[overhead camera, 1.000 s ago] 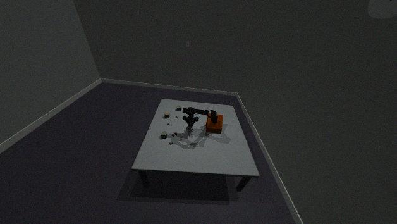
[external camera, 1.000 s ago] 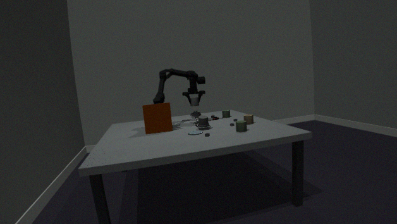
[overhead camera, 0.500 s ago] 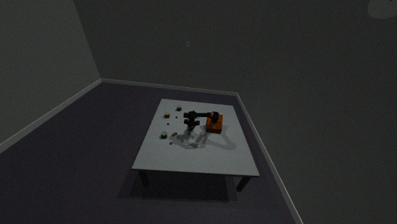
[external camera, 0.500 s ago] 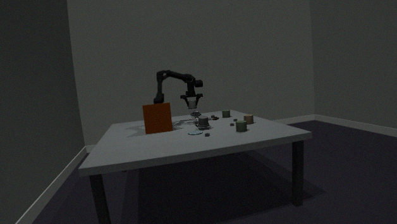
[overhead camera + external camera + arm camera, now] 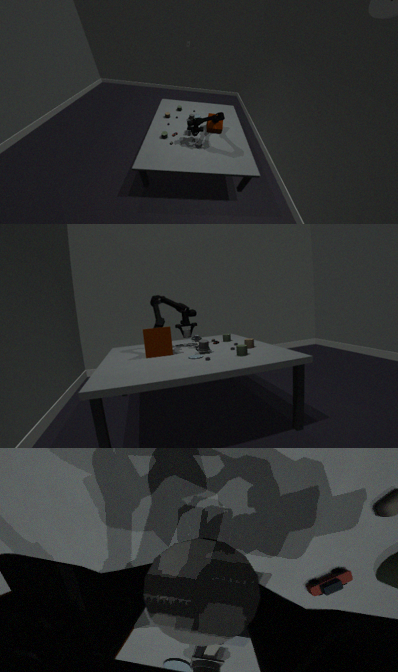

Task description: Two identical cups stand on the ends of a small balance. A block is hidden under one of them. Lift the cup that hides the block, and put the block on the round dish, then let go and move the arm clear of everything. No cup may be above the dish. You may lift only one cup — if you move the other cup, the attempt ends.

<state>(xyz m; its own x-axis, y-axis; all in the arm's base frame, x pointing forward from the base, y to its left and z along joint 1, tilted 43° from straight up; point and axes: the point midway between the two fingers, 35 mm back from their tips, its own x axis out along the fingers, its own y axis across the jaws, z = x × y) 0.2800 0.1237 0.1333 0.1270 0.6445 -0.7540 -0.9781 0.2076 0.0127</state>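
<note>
Now: gripper tip 5 cm short of the dark grey block, 10 cm to the left of it and 1 cm above it. Also, from my gripper tip: small balance 3 cm ahead, 23 cm to the right, 6 cm below; then grey cup 2 cm to the left, 1 cm above; then red toy car 24 cm ahead, 7 cm to the right, 9 cm below.
</note>
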